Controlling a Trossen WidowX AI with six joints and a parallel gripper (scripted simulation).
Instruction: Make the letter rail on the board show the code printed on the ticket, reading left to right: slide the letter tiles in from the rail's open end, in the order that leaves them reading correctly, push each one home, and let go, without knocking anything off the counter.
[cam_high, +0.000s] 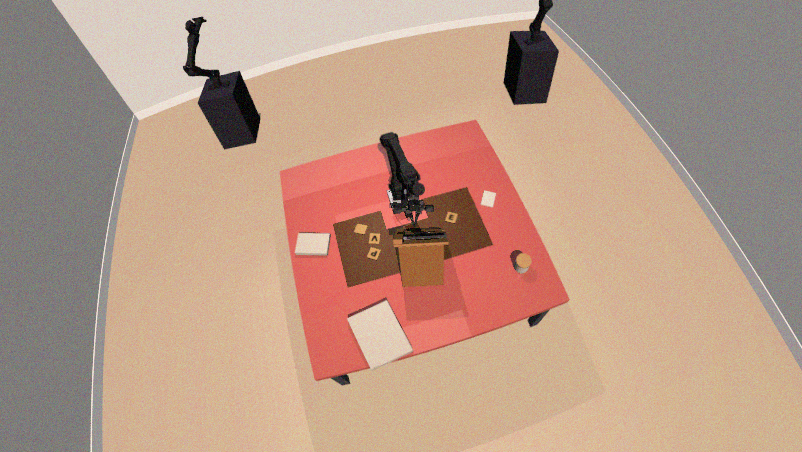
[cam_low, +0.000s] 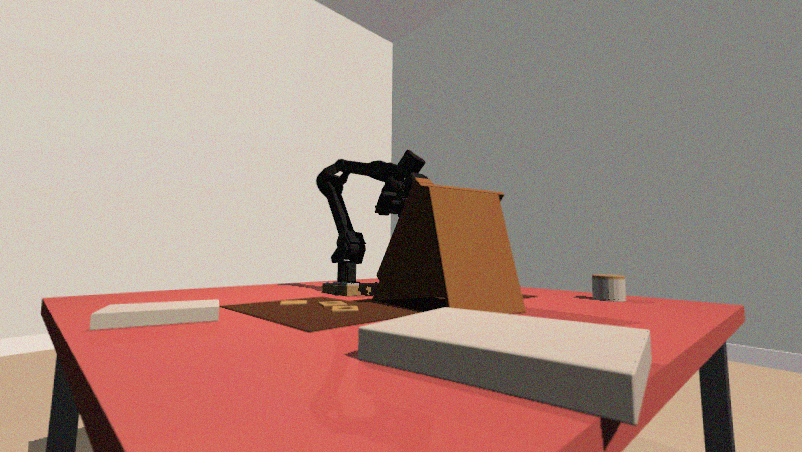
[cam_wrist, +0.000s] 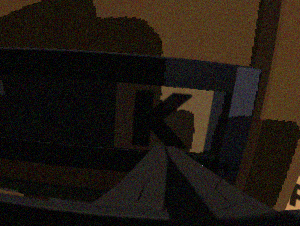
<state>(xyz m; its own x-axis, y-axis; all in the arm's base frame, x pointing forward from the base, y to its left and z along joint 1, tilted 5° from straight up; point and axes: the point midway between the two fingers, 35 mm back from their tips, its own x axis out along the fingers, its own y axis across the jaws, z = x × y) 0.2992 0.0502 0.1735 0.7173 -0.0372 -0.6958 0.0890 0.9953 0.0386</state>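
My gripper tip is now 210 mm to the left of the tan letter tile, 200 mm above it and 80 mm past it. The rest, counted from my gripper tip: large white slab 440 mm ahead, 230 mm to the right, 180 mm below; then flat white block 540 mm to the right, 190 mm below, 90 mm behind; then dark brown mat 200 mm below, 110 mm behind, 20 mm to the right.
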